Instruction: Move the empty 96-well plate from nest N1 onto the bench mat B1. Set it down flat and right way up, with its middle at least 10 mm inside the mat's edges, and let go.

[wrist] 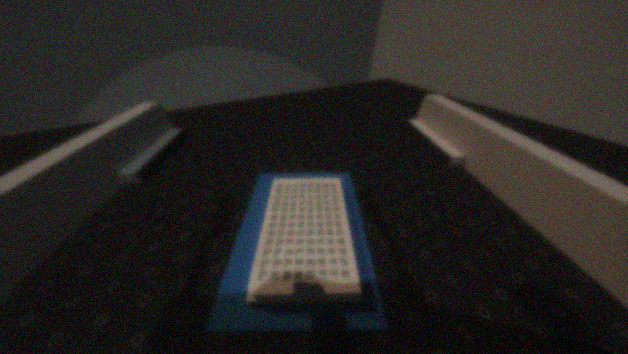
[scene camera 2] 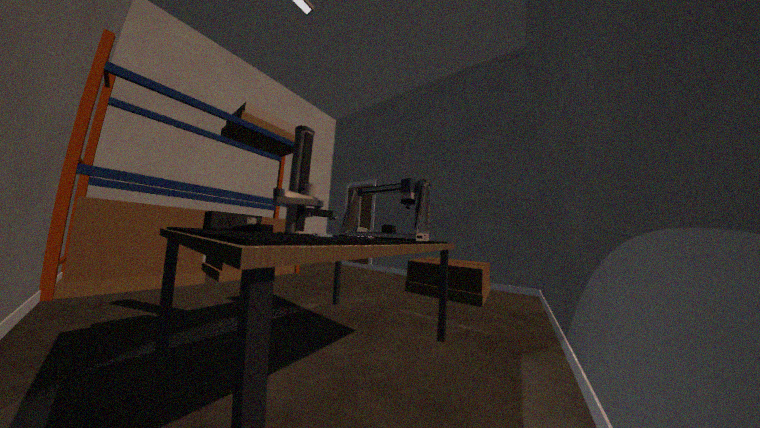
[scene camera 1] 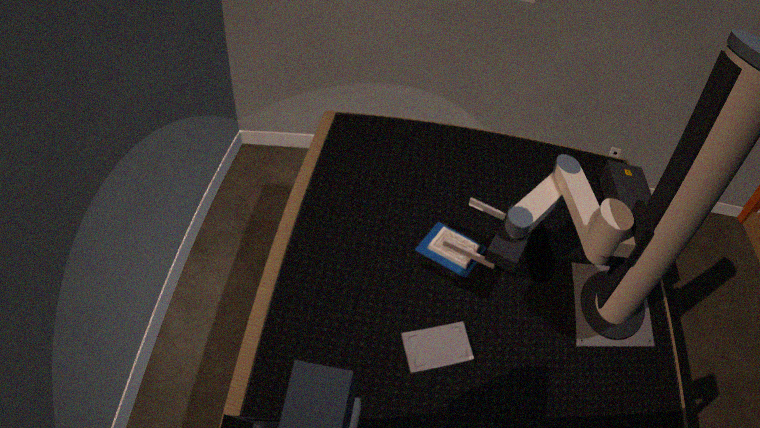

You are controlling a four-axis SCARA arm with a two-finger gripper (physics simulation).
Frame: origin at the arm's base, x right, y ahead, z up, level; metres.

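Seen in the pictures: gripper, between the fingertips: [wrist: 299, 114] [scene camera 2: 324, 216] [scene camera 1: 457, 220]; arm's base, origin of its link: [scene camera 1: 611, 306].
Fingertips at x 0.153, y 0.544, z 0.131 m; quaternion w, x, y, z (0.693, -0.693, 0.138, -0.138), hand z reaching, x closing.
Offsets run from my fingertips to a thing's top centre. "spot": to the spot under its first point. Level surfaces: height alone.
The white 96-well plate {dy -0.008, dx -0.003, dz -0.102 m} [scene camera 1: 452, 236] [wrist: 306, 225] lies flat, wells up, on the blue bench mat {dz -0.116 m} [scene camera 1: 427, 246] [wrist: 236, 282]. Blue shows around the plate on the mat. My gripper [scene camera 1: 457, 222] [wrist: 299, 114] [scene camera 2: 332, 215] is open and empty, raised above the plate. Its fingers stand wide apart, one to each side in the wrist view, and touch nothing. In scene camera 1, one finger hides part of the plate. A pale flat nest {dy +0.008, dx -0.327, dz -0.103 m} [scene camera 1: 437, 346] with corner marks stands apart from the mat, with no plate on it.
A blue-grey device {spot: dy +0.192, dx -0.663, dz +0.370 m} [scene camera 1: 318, 393] stands at the lower left in scene camera 1. A dark box {spot: dy -0.617, dx +0.278, dz -0.003 m} [scene camera 1: 622, 183] stands near the arm's column [scene camera 1: 686, 212]. In scene camera 2 a gantry-like frame [scene camera 2: 422, 210] stands on the table [scene camera 2: 340, 255], and an orange-and-blue rack [scene camera 2: 79, 159] stands behind.
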